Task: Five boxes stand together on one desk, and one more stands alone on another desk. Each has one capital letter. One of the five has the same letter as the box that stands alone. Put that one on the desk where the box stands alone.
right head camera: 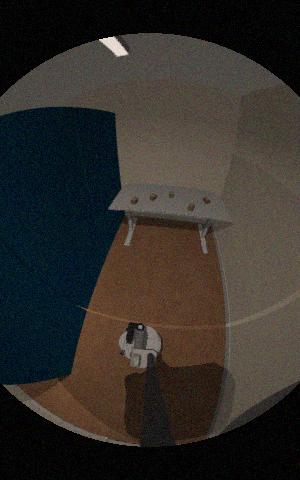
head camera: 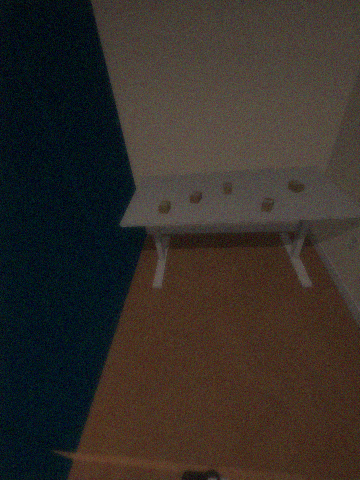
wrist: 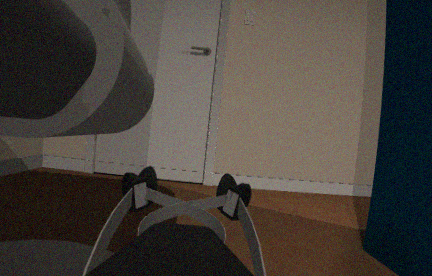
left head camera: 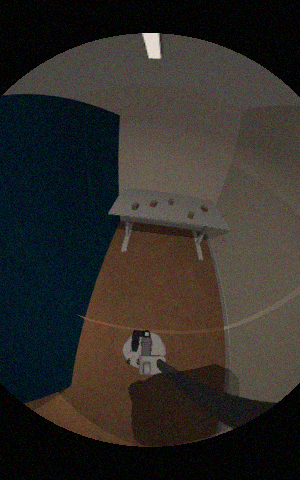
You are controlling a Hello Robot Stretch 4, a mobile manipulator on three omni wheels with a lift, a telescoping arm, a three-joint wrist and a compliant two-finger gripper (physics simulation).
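Places are measured from the robot's base along level axes (x ahead, y left, z up), in centimetres.
Pixels of known places: gripper, fingertip midpoint: [right head camera: 125, 356] [wrist: 187, 185] [left head camera: 132, 364].
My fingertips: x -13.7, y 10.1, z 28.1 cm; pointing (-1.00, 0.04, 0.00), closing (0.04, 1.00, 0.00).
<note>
Behind a point stands the place of what it marks.
Five small brown boxes stand on a light desk [head camera: 215, 217] @[x 132.4, y -12.7, z 69.3 cm] [left head camera: 167, 216] @[x 132.9, y -18.0, z 69.3 cm] [right head camera: 165, 210] @[x 130.6, y -16.9, z 69.2 cm] across the room: a far left box [head camera: 164, 206] @[x 142.2, y 20.9, z 74.5 cm] [left head camera: 135, 206] @[x 142.1, y 20.1, z 73.2 cm] [right head camera: 134, 200] @[x 142.9, y 20.1, z 73.3 cm], a second box [head camera: 195, 197] @[x 152.2, y -0.6, z 74.1 cm] [left head camera: 153, 203] @[x 152.7, y -1.3, z 73.5 cm] [right head camera: 153, 197] @[x 152.3, y -2.2, z 73.1 cm], a middle box [head camera: 227, 188] @[x 162.7, y -24.5, z 73.7 cm] [left head camera: 171, 202] @[x 162.2, y -25.5, z 72.8 cm] [right head camera: 171, 195] @[x 162.2, y -25.3, z 72.4 cm], a front right box [head camera: 267, 204] @[x 135.8, y -45.9, z 74.2 cm] [left head camera: 191, 215] @[x 134.9, y -47.0, z 73.4 cm] [right head camera: 191, 207] @[x 135.1, y -47.1, z 73.5 cm] and a back right box [head camera: 296, 186] @[x 157.6, y -71.9, z 73.7 cm] [left head camera: 204, 208] @[x 157.8, y -72.5, z 73.6 cm] [right head camera: 206, 200] @[x 157.5, y -72.7, z 73.2 cm]. Their letters are too small and dark to read. The box that stands alone does not show. My gripper [wrist: 187, 185] @[x -13.7, y 10.1, z 28.1 cm] is open and empty in the wrist view, far from the desk.
A tall dark blue partition [head camera: 55, 225] @[x 94.2, y 65.8, z 96.9 cm] [left head camera: 55, 240] @[x 59.0, y 68.2, z 94.8 cm] [right head camera: 50, 240] @[x 54.4, y 68.6, z 95.5 cm] [wrist: 407, 140] stands left of the floor before the desk. A pale wall [left head camera: 265, 250] @[x 66.4, y -106.3, z 93.6 cm] [right head camera: 265, 250] @[x 64.8, y -106.2, z 86.8 cm] runs along the right. The wrist view shows a white door [wrist: 182, 110] @[x -164.5, y 7.7, z 46.7 cm] with a handle [wrist: 201, 51] @[x -163.9, y 16.3, z 88.9 cm].
</note>
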